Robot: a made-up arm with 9 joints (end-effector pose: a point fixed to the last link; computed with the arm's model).
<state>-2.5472 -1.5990 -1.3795 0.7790 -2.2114 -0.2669 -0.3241 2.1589 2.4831</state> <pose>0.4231 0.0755 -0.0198 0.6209 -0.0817 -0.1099 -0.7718</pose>
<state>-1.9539 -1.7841 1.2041 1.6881 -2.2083 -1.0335 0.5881 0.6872 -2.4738</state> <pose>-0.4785 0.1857 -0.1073 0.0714 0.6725 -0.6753 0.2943</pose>
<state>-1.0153 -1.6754 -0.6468 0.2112 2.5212 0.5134 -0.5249 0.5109 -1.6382</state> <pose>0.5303 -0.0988 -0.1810 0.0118 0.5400 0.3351 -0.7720</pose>
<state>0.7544 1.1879 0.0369 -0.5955 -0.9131 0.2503 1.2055 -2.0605 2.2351</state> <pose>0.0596 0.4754 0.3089 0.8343 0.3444 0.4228 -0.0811</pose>
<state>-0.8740 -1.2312 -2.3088 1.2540 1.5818 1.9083 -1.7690 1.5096 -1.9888</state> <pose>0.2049 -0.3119 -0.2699 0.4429 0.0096 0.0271 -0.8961</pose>
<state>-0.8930 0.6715 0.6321 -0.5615 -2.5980 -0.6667 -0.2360 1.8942 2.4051</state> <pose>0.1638 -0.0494 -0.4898 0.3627 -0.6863 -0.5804 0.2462</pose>
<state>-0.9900 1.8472 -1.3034 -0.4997 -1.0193 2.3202 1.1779 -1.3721 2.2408</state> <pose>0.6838 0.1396 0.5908 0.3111 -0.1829 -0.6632 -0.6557</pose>
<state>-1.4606 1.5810 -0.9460 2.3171 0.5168 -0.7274 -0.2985 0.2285 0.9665</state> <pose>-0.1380 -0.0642 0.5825 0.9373 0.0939 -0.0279 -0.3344</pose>
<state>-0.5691 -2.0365 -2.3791 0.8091 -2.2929 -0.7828 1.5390 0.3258 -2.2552</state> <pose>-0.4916 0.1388 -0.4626 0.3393 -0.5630 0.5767 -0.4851</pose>
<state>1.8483 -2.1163 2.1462 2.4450 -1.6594 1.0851 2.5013 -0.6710 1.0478</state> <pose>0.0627 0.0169 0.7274 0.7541 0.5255 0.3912 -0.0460</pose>
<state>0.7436 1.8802 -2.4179 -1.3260 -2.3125 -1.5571 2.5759 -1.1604 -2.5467</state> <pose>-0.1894 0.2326 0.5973 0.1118 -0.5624 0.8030 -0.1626</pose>
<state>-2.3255 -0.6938 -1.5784 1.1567 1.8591 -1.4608 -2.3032 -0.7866 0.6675</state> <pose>0.0332 0.3278 -0.0252 0.6909 -0.1303 0.6143 -0.3582</pose>
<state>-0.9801 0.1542 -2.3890 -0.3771 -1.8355 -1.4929 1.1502 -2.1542 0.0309</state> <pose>-0.1402 -0.4630 0.1984 0.1031 -0.8527 0.4967 0.1249</pose>
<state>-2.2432 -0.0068 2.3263 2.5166 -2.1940 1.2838 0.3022 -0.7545 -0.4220</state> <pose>-0.0724 0.4274 0.2661 0.5376 0.0701 0.8399 -0.0231</pose>
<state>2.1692 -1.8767 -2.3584 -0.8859 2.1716 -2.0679 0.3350 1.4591 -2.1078</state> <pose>0.2453 -0.6478 -0.4122 0.1399 -0.9580 -0.0264 -0.2489</pose>
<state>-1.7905 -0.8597 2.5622 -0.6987 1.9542 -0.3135 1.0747 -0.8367 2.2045</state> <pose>-0.1387 -0.1190 -0.4177 0.3194 -0.7154 -0.2211 -0.5808</pose>
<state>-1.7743 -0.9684 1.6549 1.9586 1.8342 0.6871 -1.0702 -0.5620 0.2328</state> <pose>-0.0680 -0.1129 -0.1532 0.3613 -0.8594 -0.2606 -0.2510</pose>
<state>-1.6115 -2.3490 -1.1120 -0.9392 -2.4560 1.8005 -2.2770 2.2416 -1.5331</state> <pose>0.6441 0.2743 0.0708 0.5614 -0.1021 -0.4491 -0.6876</pose>
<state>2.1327 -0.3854 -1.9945 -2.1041 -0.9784 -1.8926 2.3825 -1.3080 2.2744</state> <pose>0.1831 0.5073 -0.7842 0.4083 -0.4844 -0.6943 0.3415</pose>
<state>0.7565 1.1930 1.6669 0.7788 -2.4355 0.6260 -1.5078 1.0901 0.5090</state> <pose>0.3448 0.0010 -0.0866 0.0315 0.1993 0.5790 -0.7899</pose>
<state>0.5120 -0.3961 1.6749 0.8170 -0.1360 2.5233 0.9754 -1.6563 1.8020</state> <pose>0.3722 -0.2924 -0.3936 0.2030 -0.5123 0.0842 -0.8302</pose>
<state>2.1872 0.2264 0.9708 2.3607 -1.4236 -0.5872 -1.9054 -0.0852 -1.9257</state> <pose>-0.6853 0.2031 -0.5147 0.6255 -0.4968 0.4860 -0.3546</pose>
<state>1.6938 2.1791 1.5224 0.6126 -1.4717 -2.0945 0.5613 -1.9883 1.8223</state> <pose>-0.1873 0.0463 0.4182 0.8163 0.2259 0.1194 0.5180</pose>
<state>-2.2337 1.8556 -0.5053 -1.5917 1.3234 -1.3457 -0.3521 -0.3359 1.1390</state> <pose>0.0907 -0.5067 0.1374 0.5309 -0.0473 -0.6212 0.5745</pose>
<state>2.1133 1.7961 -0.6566 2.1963 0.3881 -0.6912 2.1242 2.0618 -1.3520</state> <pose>-0.0459 0.1624 0.9260 0.3513 0.7547 -0.3940 -0.3897</pose>
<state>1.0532 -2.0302 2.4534 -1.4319 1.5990 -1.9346 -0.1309 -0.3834 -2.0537</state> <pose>0.6261 -0.8896 0.5362 0.0323 0.7694 0.4747 0.4262</pose>
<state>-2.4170 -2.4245 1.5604 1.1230 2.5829 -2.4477 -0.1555 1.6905 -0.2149</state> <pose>0.1472 0.4033 -0.0882 0.5846 -0.1411 -0.7085 0.3693</pose>
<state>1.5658 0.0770 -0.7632 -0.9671 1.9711 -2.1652 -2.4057 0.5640 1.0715</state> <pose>-0.4522 0.2911 -0.3586 0.3805 0.0036 -0.7709 0.5107</pose>
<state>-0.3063 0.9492 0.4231 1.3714 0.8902 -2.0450 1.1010 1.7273 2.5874</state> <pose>0.0302 0.0904 0.4220 0.8668 0.2096 0.3068 0.3326</pose>
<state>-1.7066 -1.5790 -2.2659 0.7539 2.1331 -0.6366 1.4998 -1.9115 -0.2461</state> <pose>-0.0561 0.4948 0.0279 0.8790 0.3545 0.0992 -0.3032</pose>
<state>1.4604 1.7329 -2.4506 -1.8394 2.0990 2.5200 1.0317 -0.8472 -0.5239</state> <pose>0.3382 0.4313 0.3111 0.5059 0.3424 -0.6571 0.4417</pose>
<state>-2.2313 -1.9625 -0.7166 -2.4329 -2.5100 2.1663 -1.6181 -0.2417 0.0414</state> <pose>0.4091 -0.1459 -0.2513 0.3602 -0.6679 -0.3513 0.5484</pose>
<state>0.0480 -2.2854 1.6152 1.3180 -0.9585 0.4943 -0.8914 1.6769 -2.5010</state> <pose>-0.6206 -0.0019 0.1231 0.7299 0.0255 0.0286 0.6825</pose>
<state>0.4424 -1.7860 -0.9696 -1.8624 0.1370 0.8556 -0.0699 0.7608 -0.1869</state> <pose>-0.2303 -0.1524 -0.1717 0.0847 -0.7911 -0.5069 -0.3316</pose>
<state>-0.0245 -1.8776 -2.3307 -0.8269 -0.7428 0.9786 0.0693 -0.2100 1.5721</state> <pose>-0.2138 -0.0489 -0.6916 0.4863 -0.7456 0.2057 -0.4065</pose>
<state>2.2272 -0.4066 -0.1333 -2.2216 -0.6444 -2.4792 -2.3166 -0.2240 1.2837</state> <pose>-0.5799 0.1209 0.1746 0.0514 0.4377 -0.6432 -0.6262</pose>
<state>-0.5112 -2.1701 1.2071 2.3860 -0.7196 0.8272 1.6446 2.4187 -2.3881</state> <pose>0.2975 0.4372 0.5545 0.4318 0.4128 0.8013 0.0346</pose>
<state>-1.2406 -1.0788 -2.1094 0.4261 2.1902 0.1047 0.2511 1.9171 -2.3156</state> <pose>0.3888 -0.3688 -0.3203 0.0369 0.7470 0.4494 -0.4886</pose>
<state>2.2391 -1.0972 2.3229 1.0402 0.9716 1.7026 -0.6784 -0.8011 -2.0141</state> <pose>0.2136 -0.3091 0.5332 0.2152 0.1882 0.6992 0.6553</pose>
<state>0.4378 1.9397 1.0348 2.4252 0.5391 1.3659 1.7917 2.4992 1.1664</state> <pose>-0.1002 0.0046 0.0414 0.1283 0.7756 -0.1702 0.5942</pose>
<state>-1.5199 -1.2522 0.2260 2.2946 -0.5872 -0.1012 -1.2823 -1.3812 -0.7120</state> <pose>0.0323 0.4374 -0.5349 0.2913 0.4536 -0.7172 0.4417</pose>
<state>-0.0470 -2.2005 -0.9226 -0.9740 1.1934 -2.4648 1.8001 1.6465 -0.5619</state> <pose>-0.5140 0.4990 0.1405 0.1717 -0.5341 0.8241 0.0783</pose>
